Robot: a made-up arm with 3 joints. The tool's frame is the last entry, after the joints. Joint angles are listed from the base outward. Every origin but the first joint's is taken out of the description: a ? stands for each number. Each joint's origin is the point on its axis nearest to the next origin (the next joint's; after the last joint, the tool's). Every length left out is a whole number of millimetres.
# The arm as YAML. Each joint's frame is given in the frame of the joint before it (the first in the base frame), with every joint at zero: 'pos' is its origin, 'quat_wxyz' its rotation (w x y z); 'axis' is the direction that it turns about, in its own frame. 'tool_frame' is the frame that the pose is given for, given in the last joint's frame.
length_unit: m
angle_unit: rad
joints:
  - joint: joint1
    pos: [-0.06, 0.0, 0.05]
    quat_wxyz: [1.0, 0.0, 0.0, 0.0]
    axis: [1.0, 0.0, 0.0]
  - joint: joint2
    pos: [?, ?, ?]
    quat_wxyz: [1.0, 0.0, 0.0, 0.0]
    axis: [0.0, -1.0, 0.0]
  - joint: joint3
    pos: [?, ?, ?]
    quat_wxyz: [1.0, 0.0, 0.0, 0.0]
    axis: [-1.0, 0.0, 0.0]
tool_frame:
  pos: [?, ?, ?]
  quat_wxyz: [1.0, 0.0, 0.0, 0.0]
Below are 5 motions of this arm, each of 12 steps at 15 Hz.
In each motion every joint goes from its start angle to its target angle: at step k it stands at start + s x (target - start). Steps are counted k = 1, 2, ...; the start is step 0. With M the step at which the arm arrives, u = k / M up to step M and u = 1 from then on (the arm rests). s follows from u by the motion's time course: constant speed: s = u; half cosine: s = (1 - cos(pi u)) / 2; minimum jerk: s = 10 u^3 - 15 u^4 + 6 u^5.
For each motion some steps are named. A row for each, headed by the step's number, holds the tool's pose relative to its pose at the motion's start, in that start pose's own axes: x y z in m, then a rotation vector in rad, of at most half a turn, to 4 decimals.
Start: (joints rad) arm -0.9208 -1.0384 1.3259
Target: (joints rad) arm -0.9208 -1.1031 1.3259
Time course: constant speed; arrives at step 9
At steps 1, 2, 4, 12:
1: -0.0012 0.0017 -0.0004 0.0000 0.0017 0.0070
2: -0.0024 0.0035 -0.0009 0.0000 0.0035 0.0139
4: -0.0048 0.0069 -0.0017 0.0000 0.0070 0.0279
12: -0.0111 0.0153 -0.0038 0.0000 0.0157 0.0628

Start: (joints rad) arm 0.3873 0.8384 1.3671
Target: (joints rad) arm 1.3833 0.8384 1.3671
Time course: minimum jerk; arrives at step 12
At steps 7, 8, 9, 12:
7: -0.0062 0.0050 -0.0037 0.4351 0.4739 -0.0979
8: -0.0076 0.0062 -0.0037 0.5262 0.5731 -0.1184
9: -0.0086 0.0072 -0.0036 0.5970 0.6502 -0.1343
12: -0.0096 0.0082 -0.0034 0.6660 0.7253 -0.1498

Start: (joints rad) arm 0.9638 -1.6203 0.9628
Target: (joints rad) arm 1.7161 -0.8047 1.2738
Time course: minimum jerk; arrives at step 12
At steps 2, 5, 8, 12:
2: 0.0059 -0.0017 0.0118 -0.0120 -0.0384 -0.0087
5: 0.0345 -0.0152 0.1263 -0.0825 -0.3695 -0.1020
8: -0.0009 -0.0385 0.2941 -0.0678 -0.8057 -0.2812
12: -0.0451 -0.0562 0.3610 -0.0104 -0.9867 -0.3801

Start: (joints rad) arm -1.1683 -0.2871 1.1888
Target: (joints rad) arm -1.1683 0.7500 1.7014
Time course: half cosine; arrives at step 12
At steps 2, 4, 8, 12:
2: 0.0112 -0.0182 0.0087 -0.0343 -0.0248 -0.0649
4: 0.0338 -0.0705 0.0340 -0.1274 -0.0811 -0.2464
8: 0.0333 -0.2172 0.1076 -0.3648 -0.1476 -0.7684
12: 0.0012 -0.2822 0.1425 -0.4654 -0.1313 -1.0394

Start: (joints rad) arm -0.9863 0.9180 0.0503
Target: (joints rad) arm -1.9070 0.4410 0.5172
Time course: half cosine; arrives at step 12
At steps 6, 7, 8, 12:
6: -0.0481 -0.0503 -0.0269 -0.5521 0.1776 0.3681
7: -0.0557 -0.0706 -0.0273 -0.7061 0.2098 0.4597
8: -0.0603 -0.0910 -0.0249 -0.8530 0.2349 0.5434
12: -0.0617 -0.1353 -0.0108 -1.1674 0.2715 0.7106

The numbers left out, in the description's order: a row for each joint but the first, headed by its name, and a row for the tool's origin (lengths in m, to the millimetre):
joint2: 0.0 0.05 -0.07
joint3: 0.25 0.0 -0.21
tool: 0.0 -0.06 -0.05

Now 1 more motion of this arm.
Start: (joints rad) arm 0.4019 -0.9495 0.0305
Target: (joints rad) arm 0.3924 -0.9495 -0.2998
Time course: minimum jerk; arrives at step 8
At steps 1, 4, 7, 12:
1: 0.0000 0.0002 -0.0003 0.0052 0.0000 -0.0001
4: 0.0000 0.0070 -0.0092 0.1624 -0.0002 -0.0039
7: 0.0000 0.0151 -0.0167 0.3196 -0.0010 -0.0076
12: 0.0000 0.0153 -0.0169 0.3248 -0.0010 -0.0077

